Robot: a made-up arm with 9 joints. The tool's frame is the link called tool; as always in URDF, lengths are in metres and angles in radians.
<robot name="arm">
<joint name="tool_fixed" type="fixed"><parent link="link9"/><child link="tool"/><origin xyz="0.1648 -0.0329 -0.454" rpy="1.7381 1.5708 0"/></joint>
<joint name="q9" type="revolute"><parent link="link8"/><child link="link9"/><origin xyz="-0.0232 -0.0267 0.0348" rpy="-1.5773 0 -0.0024"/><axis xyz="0 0 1"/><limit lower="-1.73" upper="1.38" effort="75" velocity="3"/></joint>
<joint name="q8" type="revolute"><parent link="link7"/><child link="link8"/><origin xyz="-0.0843 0.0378 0.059" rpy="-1.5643 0.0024 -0.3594"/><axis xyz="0 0 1"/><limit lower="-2.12" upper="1.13" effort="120" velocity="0.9"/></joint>
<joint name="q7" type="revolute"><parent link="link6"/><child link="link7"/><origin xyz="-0.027 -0.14 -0.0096" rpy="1.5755 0 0.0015"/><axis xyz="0 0 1"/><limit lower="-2.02" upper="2.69" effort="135" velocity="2.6"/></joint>
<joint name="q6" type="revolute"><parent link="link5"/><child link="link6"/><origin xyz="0.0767 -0.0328 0.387" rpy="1.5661 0.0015 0.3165"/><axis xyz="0 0 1"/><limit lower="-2.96" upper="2.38" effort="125" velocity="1.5"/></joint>
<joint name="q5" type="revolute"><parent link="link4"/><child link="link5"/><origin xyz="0.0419 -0.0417 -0.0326" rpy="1.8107 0.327 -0.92"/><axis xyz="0 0 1"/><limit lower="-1.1" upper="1.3" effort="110" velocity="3"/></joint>
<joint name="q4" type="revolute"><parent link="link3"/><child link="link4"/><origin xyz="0.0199 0.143 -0.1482" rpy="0.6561 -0.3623 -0.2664"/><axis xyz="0 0 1"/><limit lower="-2.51" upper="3.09" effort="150" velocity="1.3"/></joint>
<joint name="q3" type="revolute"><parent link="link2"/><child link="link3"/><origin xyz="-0.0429 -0.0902 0.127" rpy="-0.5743 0.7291 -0.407"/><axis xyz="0 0 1"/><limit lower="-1.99" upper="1.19" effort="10" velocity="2.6"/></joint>
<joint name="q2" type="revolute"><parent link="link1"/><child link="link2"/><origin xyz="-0.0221 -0.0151 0.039" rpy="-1.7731 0.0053 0.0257"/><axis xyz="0 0 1"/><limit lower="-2.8" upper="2.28" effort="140" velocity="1.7"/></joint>
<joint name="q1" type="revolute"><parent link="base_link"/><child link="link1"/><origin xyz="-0.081 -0.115 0.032" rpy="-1.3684 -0.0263 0.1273"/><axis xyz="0 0 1"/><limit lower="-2.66" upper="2.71" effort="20" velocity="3.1"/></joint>
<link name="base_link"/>
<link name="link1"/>
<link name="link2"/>
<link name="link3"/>
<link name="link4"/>
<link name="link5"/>
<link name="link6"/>
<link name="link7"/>
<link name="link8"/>
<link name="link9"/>
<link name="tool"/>
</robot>
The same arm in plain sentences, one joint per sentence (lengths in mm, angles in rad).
The arm has nine revolute joints in a row. What follows holds with every joint at zero, and every direction is one of the base frame's.
The first joint lies 81 mm along -x and 115 mm along -y and 32 mm along +z from the base frame's origin and rotates about the direction (-0.1296, 0.971001, 0.2009), from -2.66 to 2.71 rad.
The second joint lies 27 mm along -x and 32 mm along +y and 22 mm along +z from the first joint and rotates about the direction (0.0001, 0, -1), from -2.8 to 2.28 rad.
The third joint lies 54 mm along -x and 84 mm along +y and 127 mm along -z from the second joint and rotates about the direction (0.758021, -0.182705, -0.626117), from -1.99 to 1.19 rad.
The fourth joint lies 83 mm along -x and 95 mm along -y and 164 mm along +z from the third joint and rotates about the direction (0.224994, 0.167395, -0.959873), from -2.51 to 3.09 rad.
The fifth joint lies 5 mm along +x and 50.9 mm along +y and 44 mm along +z from the fourth joint and rotates about -x, from -1.1 to 1.3 rad.
The sixth joint lies 387 mm along -x and 51 mm along +y and 66 mm along +z from the fifth joint and rotates about the direction (-0.0047, -0.1909, 0.981598), from -2.96 to 2.38 rad.
The seventh joint lies 140 mm along +x and 25 mm along -y and 14 mm along -z from the sixth joint and rotates about +x, from -2.02 to 2.69 rad.
The eighth joint lies 59 mm along +x and 90 mm along -y and 21 mm along +z from the seventh joint and rotates about the direction (0.0065, 0.166503, 0.986019), from -2.12 to 1.13 rad.
The ninth joint lies 27 mm along +x and 17 mm along -y and 38 mm along +z from the eighth joint and rotates about -x, from -1.73 to 1.38 rad.
The tool frame, which is the frame that the pose is given for, lies 454 mm along +x and 168 mm along +y and 5 mm along +z from the ninth joint; its axes are the base frame's turned by roll 0, pitch 0 and yaw 0 rad (as in URDF: about the fixed x, then y, then z).

